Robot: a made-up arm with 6 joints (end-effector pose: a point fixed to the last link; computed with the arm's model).
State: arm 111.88 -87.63 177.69 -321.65 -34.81 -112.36
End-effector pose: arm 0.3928 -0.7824 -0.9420 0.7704 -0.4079 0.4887 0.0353
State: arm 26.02 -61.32 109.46 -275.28 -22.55 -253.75
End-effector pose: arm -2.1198 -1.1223 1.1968 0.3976 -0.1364 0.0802 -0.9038
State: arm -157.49 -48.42 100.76 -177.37 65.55 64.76
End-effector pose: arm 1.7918 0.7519 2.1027 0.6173 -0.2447 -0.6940 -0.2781
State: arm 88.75 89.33 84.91 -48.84 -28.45 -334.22
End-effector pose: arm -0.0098 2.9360 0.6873 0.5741 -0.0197 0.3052 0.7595
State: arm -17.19 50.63 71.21 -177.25 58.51 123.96
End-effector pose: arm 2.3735 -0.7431 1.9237 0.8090 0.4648 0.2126 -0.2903
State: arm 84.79 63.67 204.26 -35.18 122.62 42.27
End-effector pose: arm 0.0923 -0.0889 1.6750 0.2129 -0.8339 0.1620 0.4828
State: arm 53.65 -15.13 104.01 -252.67 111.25 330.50
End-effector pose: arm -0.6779 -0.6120 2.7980 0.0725 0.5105 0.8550 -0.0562
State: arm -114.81 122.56 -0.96 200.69 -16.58 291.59
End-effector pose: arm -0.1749 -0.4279 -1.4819 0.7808 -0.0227 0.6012 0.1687
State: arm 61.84 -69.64 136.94 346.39 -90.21 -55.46
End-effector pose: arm -1.0292 -1.8199 0.3379 0.2078 0.5012 -0.5367 0.6462
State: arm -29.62 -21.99 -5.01 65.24 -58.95 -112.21
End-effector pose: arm 0.9978 -0.7517 2.2488 0.6538 0.3746 -0.2098 -0.6231
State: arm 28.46 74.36 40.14 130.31 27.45 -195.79
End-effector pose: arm 2.3414 1.3515 0.1527 0.7140 0.3940 0.5717 0.0898
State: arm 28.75 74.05 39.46 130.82 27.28 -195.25
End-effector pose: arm 2.3293 1.3594 0.1487 0.7174 0.3848 0.5733 0.0927
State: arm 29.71 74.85 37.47 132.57 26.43 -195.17
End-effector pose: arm 2.2778 1.3775 0.0639 0.7197 0.3611 0.5868 0.0855
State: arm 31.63 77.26 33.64 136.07 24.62 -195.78
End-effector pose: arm 2.1597 1.4002 -0.1293 0.7191 0.3149 0.6159 0.0659
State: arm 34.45 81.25 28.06 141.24 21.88 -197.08
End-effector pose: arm 1.9572 1.4009 -0.4078 0.7128 0.2435 0.6566 0.0389
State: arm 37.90 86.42 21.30 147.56 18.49 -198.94
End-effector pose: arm 1.6746 1.3480 -0.7126 0.6974 0.1516 0.7003 0.0128
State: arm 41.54 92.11 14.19 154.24 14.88 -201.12
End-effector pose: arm 1.3505 1.2272 -0.9763 0.6719 0.0513 0.7389 -0.0061
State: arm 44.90 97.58 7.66 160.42 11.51 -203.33
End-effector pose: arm 1.0436 1.0594 -1.1575 0.6392 -0.0411 0.7677 -0.0166
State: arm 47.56 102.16 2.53 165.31 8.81 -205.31
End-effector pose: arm 0.8035 0.8905 -1.2559 0.6067 -0.1121 0.7867 -0.0224
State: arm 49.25 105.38 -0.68 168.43 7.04 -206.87
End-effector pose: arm 0.6521 0.7645 -1.2988 0.5825 -0.1553 0.7974 -0.0272
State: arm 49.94 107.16 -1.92 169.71 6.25 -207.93
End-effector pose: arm 0.5836 0.7002 -1.3167 0.5709 -0.1719 0.8022 -0.0332
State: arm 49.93 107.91 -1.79 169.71 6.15 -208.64
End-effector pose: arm 0.5699 0.6836 -1.3266 0.5690 -0.1704 0.8034 -0.0406
